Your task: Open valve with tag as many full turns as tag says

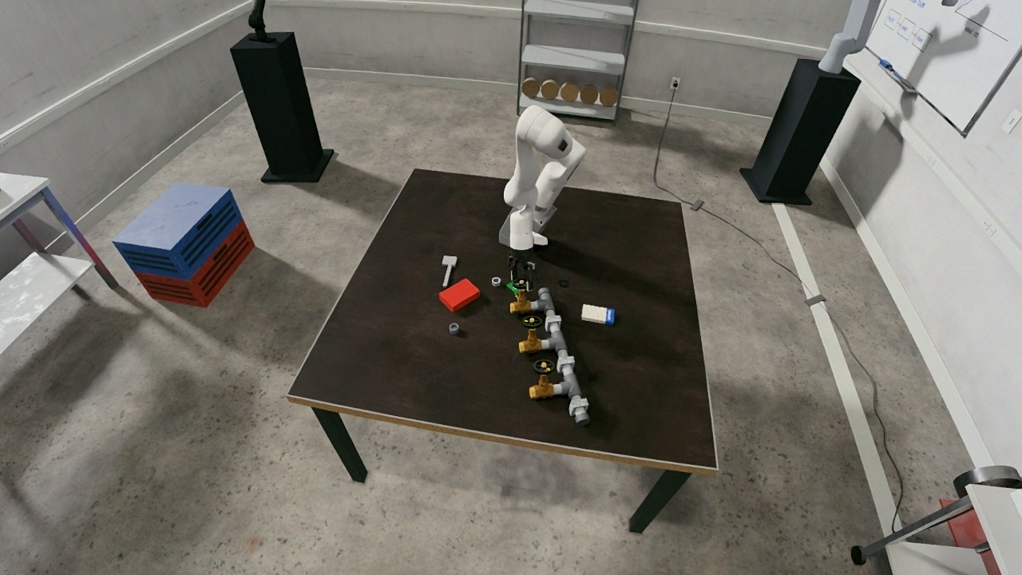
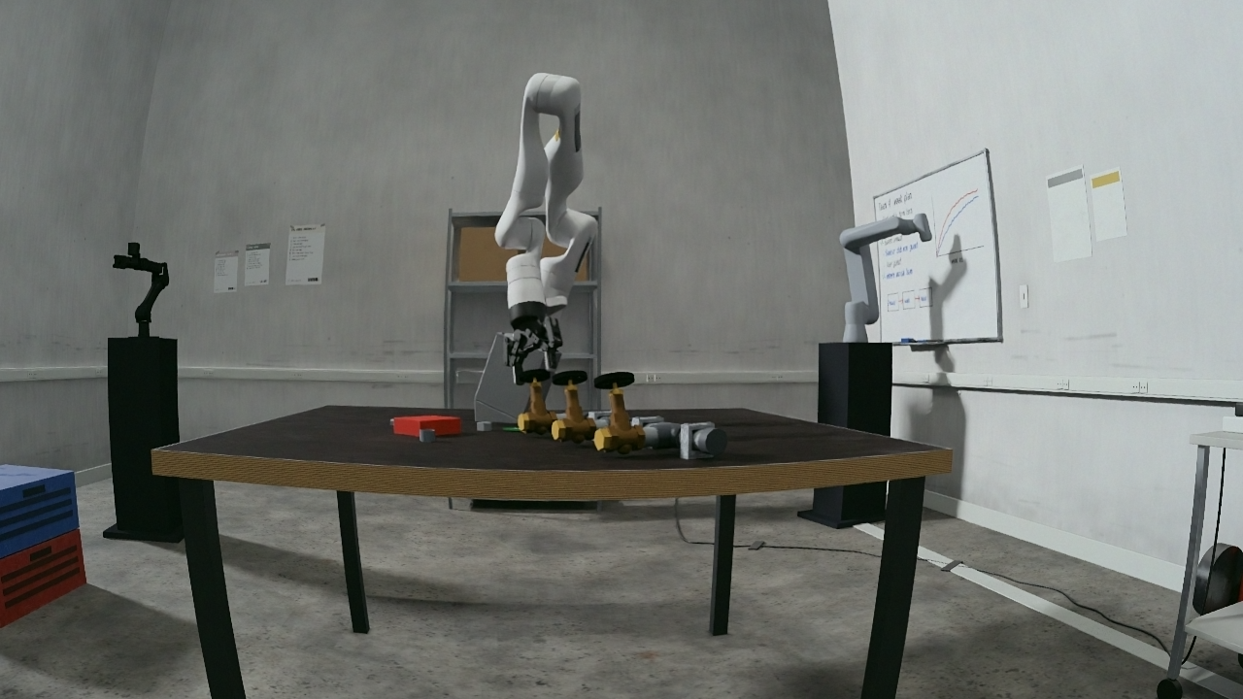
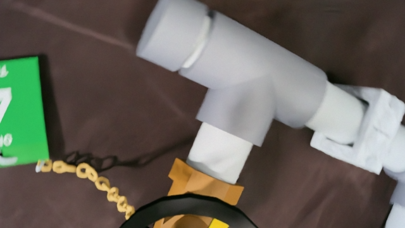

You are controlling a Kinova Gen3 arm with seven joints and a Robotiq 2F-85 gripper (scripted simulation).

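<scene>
Now: the green tag 110 mm below my hand, 90 mm behind it and 20 mm to the right of it. From my hand the other things lie so: white-and-blue box (270 mm to the left, 110 mm below, 40 mm ahead); then red block (220 mm to the right, 100 mm below, 30 mm behind); then small grey ring (230 mm to the right, 120 mm ahead, 110 mm below).
</scene>
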